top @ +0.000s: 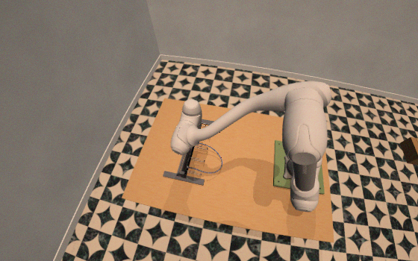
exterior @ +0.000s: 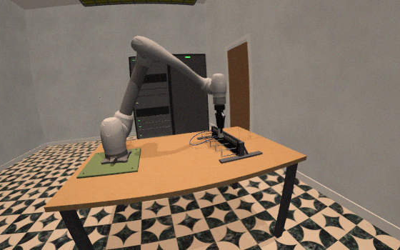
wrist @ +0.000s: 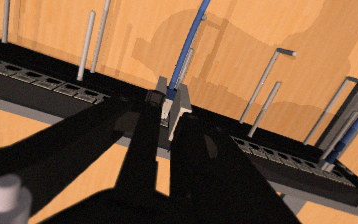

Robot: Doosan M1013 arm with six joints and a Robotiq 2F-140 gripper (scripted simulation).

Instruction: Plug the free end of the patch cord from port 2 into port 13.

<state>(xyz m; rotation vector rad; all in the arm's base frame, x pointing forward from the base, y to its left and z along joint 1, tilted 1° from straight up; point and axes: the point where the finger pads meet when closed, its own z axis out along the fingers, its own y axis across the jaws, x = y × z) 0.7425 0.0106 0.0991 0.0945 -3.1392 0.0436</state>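
Now: the cord end 1 cm ahead of my hand and 3 cm below it.
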